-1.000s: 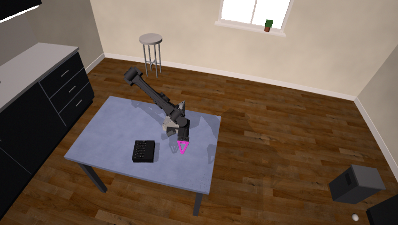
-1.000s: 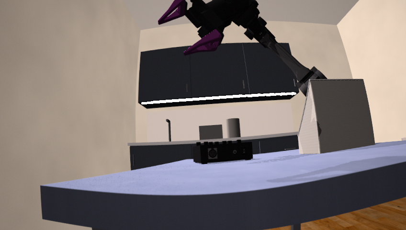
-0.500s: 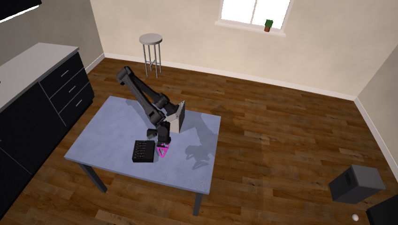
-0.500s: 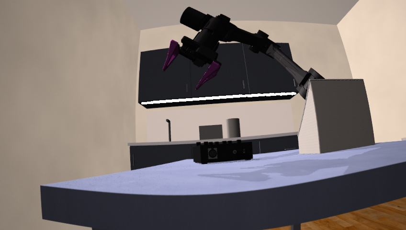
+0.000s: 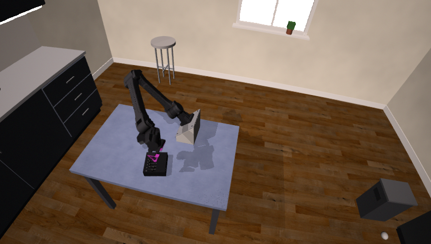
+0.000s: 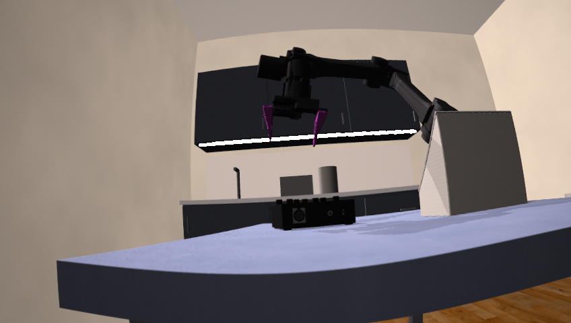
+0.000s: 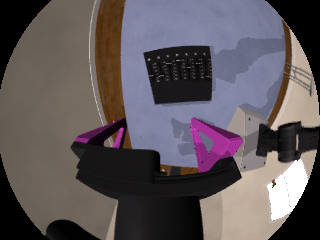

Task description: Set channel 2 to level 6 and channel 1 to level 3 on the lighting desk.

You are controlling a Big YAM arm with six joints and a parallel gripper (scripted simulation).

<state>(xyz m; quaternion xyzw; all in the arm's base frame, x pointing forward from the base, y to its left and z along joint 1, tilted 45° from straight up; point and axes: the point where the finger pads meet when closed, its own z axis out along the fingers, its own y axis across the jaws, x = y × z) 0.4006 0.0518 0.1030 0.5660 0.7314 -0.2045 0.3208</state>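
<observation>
Right now my hand is 13 cm above the fader, 9 cm past it and 7 cm to the left of it.
</observation>
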